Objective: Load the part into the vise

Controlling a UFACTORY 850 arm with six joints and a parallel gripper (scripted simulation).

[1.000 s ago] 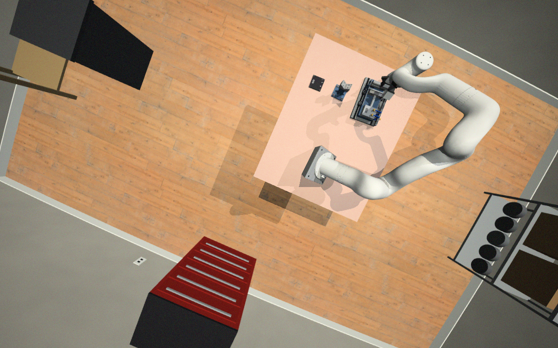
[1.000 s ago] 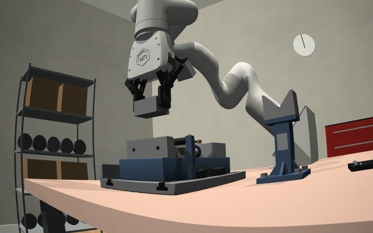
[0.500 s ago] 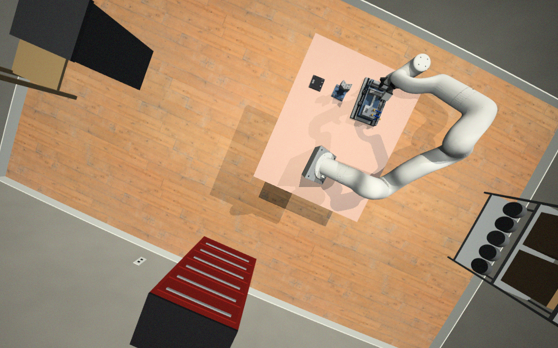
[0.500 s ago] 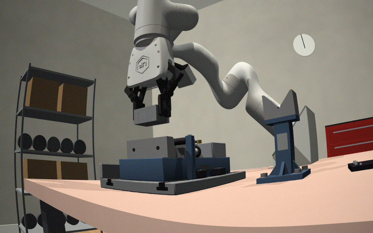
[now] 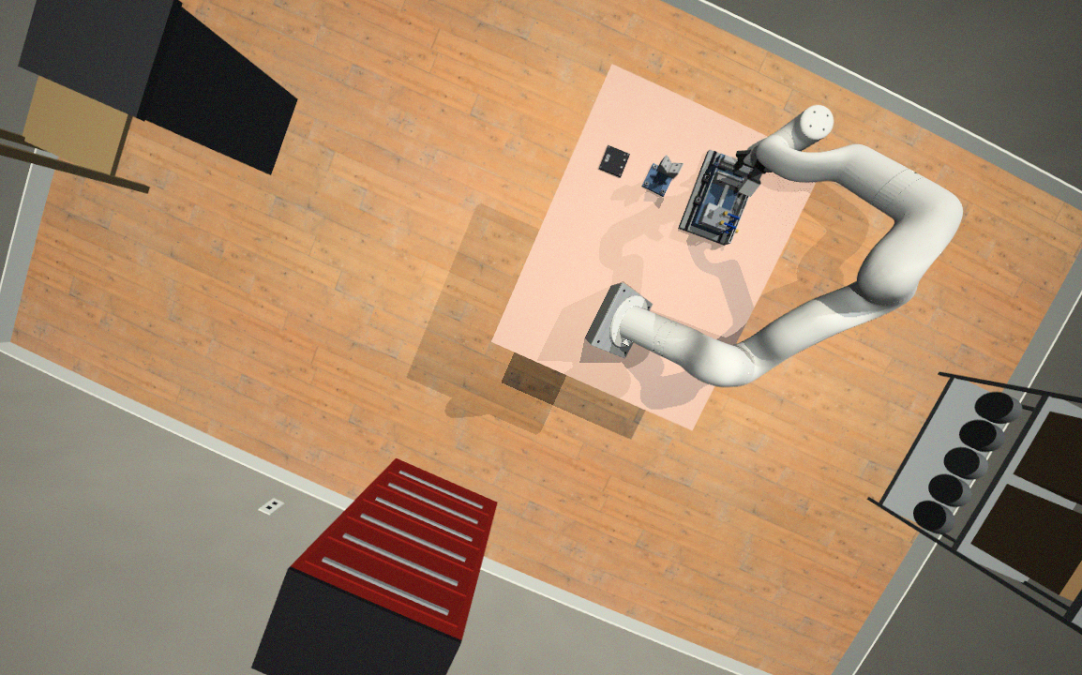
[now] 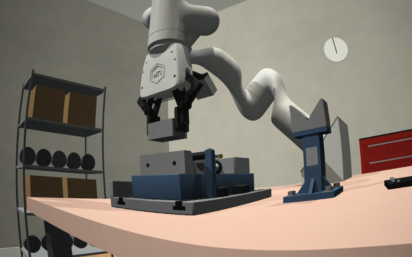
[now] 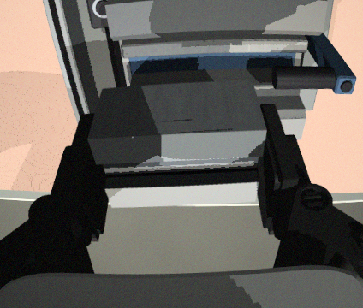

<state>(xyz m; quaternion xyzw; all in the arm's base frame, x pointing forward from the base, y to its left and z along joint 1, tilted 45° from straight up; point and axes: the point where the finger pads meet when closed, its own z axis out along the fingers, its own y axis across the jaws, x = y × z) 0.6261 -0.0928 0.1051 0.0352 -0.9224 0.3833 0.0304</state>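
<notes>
My gripper is now right at the part. Also, from my hand: cylinder rod 9 cm behind, 1 cm to the left, 7 cm below; moving jaw 4 cm behind, 2 cm to the left, 7 cm below; work stop rod 7 cm to the left, 6 cm below.
</notes>
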